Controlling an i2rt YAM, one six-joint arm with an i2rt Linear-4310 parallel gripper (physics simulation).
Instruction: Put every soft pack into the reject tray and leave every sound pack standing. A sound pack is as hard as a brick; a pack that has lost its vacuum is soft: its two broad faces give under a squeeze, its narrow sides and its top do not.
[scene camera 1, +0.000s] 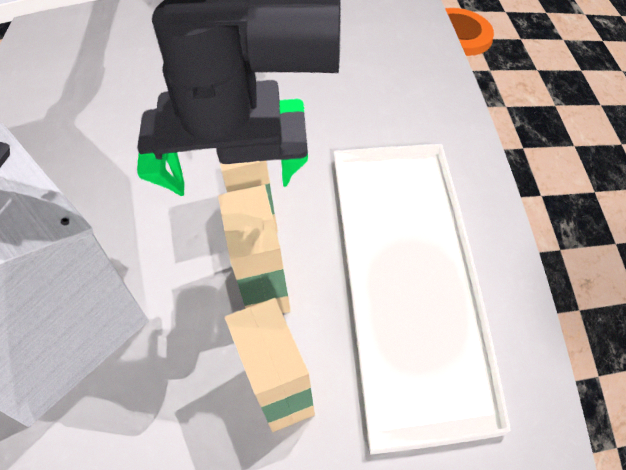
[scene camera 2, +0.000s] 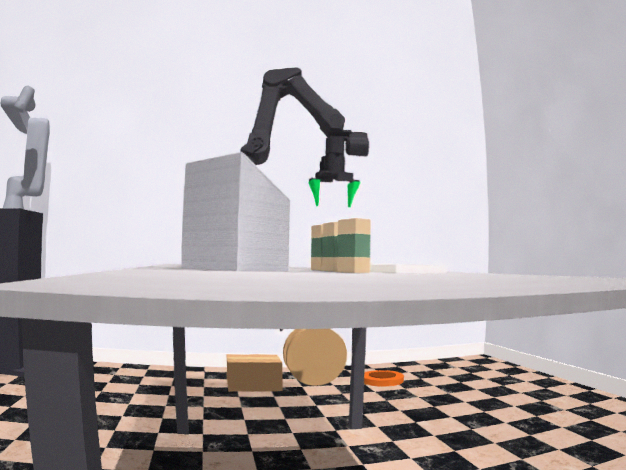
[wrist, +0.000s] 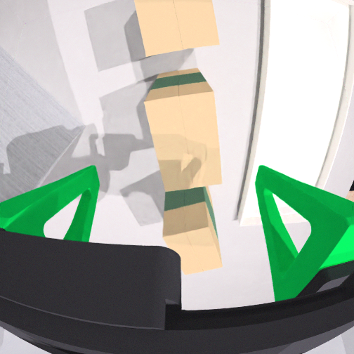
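Pixels of known places: gripper, between the fingertips: (scene camera 1: 233, 185) (scene camera 2: 333, 206); arm's base, origin of its link: (scene camera 2: 237, 181).
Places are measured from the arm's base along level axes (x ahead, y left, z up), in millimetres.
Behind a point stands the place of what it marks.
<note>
Three tan packs with green bands stand upright in a row: the front pack (scene camera 1: 270, 349) {x 324, y -79, z -107 mm} (scene camera 2: 353, 245) {x 312, y -116, z -176 mm} (wrist: 194, 250), turned slightly, the middle pack (scene camera 1: 250, 207) {x 287, y 71, z -107 mm} (scene camera 2: 329, 245) {x 267, y 37, z -173 mm} (wrist: 180, 125), and the rear pack (scene camera 1: 245, 174) {x 273, y 126, z -121 mm} (scene camera 2: 316, 247) {x 238, y 152, z -176 mm} (wrist: 175, 25). Whether any is soft cannot be seen. My gripper (scene camera 1: 234, 189) {x 279, y 61, z -58 mm} (scene camera 2: 333, 205) {x 279, y 61, z -58 mm} (wrist: 176, 174) is open and empty, high above the row. In the wrist view its green fingers are spread left and right of the row, and a shadow falls on the middle pack's top. The white reject tray (scene camera 1: 389, 153) {x 438, y 263, z -234 mm} (scene camera 2: 419, 268) {x 485, y -131, z -234 mm} (wrist: 262, 85) holds no pack.
The tray lies flat to the right of the row in scene camera 1. A big grey block (scene camera 1: 75, 323) {x 107, y -53, z -149 mm} (scene camera 2: 212, 217) {x -53, y -93, z -111 mm} (wrist: 25, 105) with a sloped top stands to the left of the row. An orange ring (scene camera 1: 482, 43) (scene camera 2: 384, 380) lies on the floor.
</note>
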